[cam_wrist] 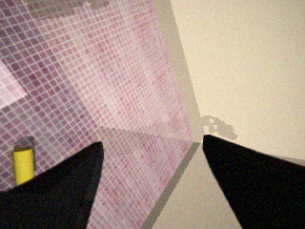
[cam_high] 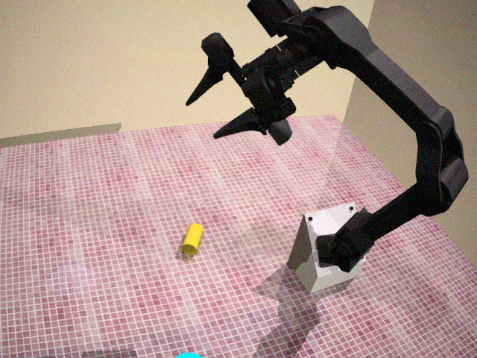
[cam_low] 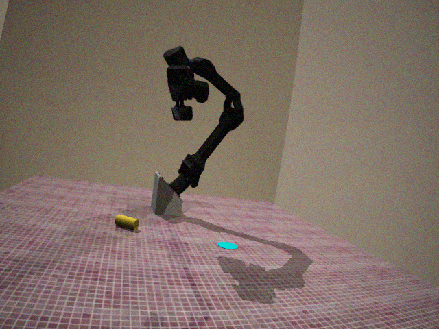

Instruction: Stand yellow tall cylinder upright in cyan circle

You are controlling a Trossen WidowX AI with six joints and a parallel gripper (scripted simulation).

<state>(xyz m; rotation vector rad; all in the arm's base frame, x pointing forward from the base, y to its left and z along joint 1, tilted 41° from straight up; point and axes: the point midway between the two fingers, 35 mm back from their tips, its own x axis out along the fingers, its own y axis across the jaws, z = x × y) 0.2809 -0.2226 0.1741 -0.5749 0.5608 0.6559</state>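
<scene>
My gripper tip is now 350 mm above the yellow cylinder, 100 mm to the left of it and 40 mm past it. Round my gripper tip: cyan circle (360 mm below, 200 mm to the left, 50 mm ahead).
</scene>
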